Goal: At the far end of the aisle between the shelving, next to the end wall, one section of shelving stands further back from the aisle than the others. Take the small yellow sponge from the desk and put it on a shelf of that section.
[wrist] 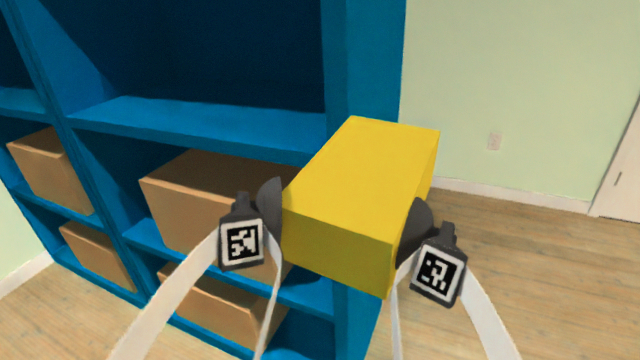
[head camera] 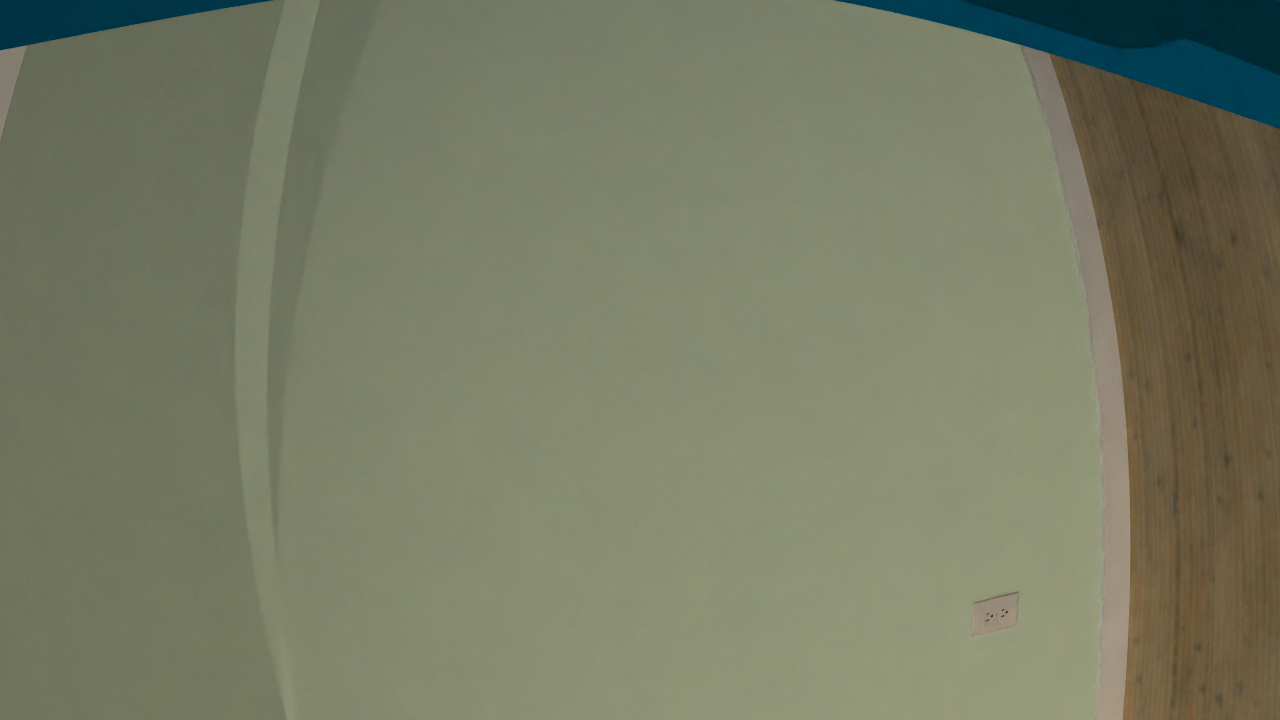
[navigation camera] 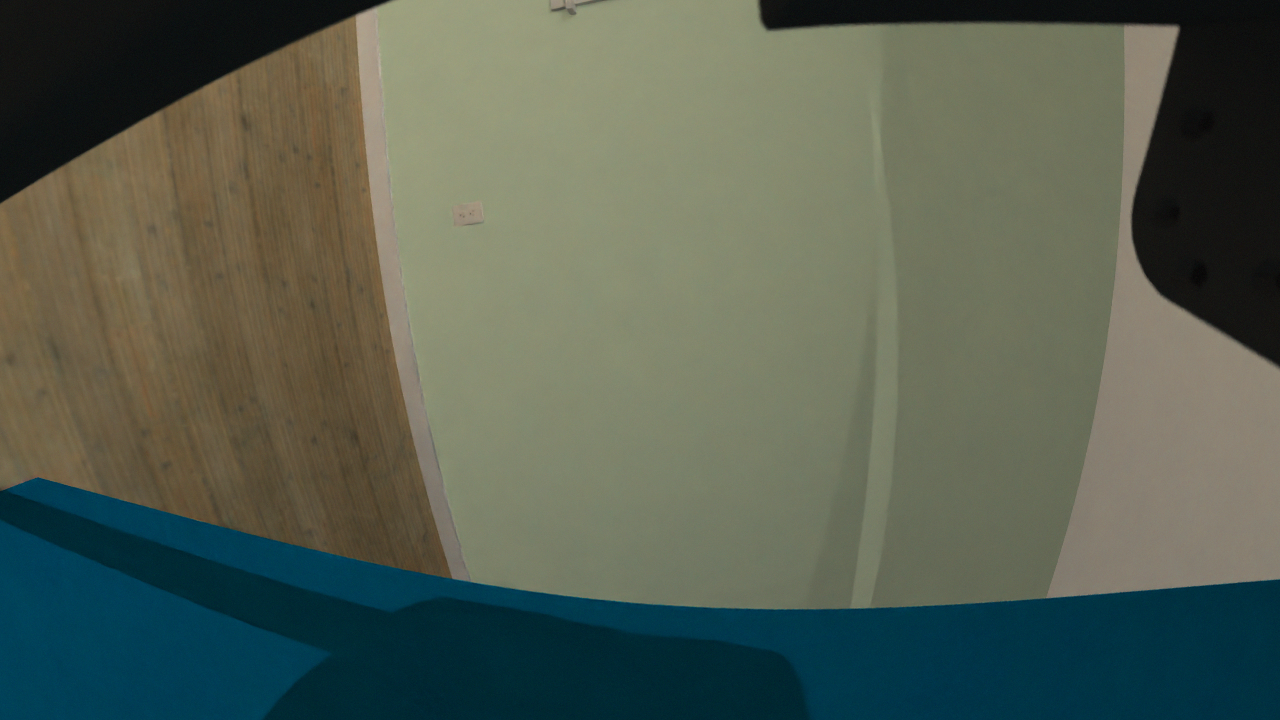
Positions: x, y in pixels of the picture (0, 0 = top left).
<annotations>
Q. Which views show the gripper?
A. The wrist view only.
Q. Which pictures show the small yellow sponge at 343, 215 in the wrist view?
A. The wrist view only.
</annotations>
